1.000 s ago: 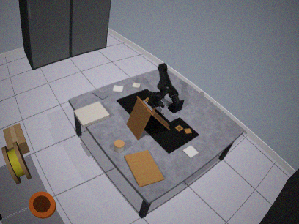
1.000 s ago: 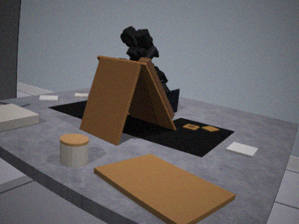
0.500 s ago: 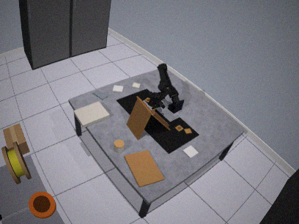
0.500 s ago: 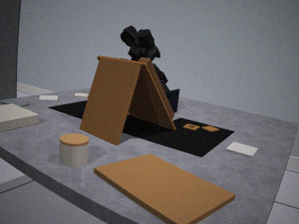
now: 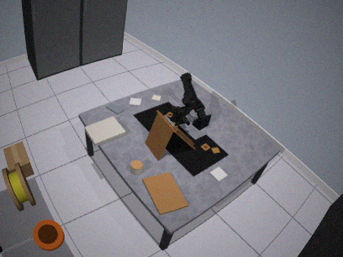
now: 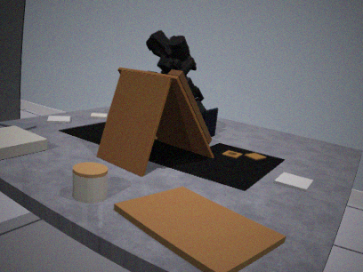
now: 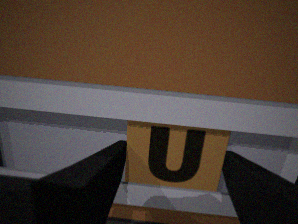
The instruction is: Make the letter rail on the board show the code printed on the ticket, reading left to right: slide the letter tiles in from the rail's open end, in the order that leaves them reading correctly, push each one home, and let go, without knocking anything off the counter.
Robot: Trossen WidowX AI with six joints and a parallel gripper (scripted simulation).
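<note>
My gripper tip is 60 mm past the white ticket, 40 mm to the right of it and 80 mm above it. From my gripper tip the other things lie so: lidded jar: 380 mm ahead, 120 mm to the left, 140 mm below; then flat orange panel: 330 mm ahead, 370 mm to the left, 170 mm below; then black mat: 150 mm behind, 10 mm to the right, 180 mm below.
</note>
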